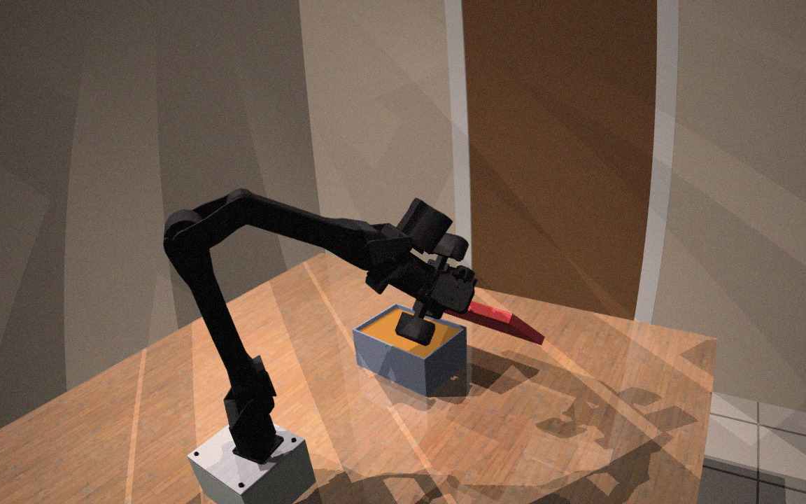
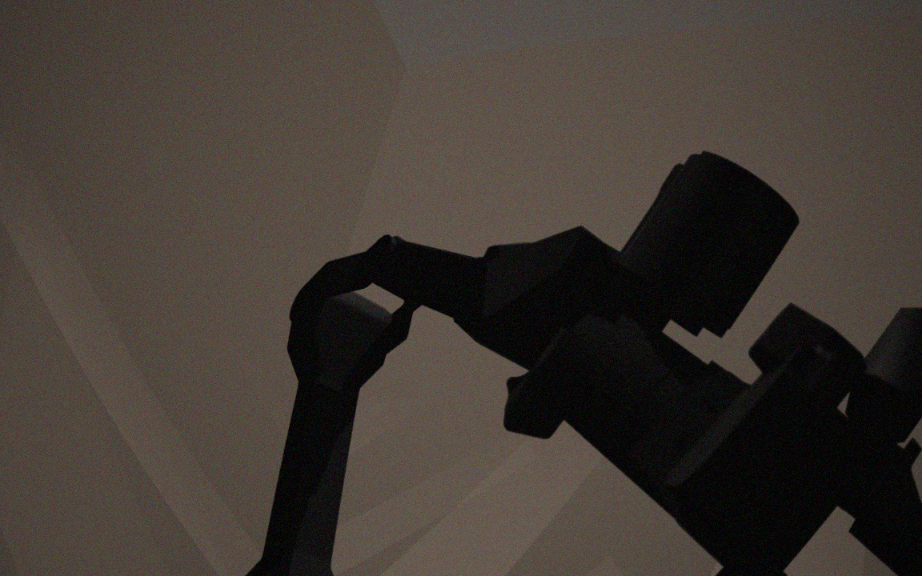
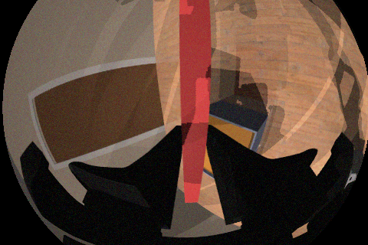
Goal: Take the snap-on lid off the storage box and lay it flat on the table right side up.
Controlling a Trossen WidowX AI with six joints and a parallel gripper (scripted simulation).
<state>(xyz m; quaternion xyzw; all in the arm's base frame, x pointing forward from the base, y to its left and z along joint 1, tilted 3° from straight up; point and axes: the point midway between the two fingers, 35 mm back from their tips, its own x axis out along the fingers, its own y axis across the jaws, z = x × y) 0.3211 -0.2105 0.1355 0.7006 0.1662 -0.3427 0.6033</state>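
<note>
The red lid lies 6 cm ahead of my gripper tip, 2 cm to the right of it and 5 cm below it. From my gripper tip the other things lie so: grey-blue storage box: 9 cm ahead, 14 cm to the left, 18 cm below.
</note>
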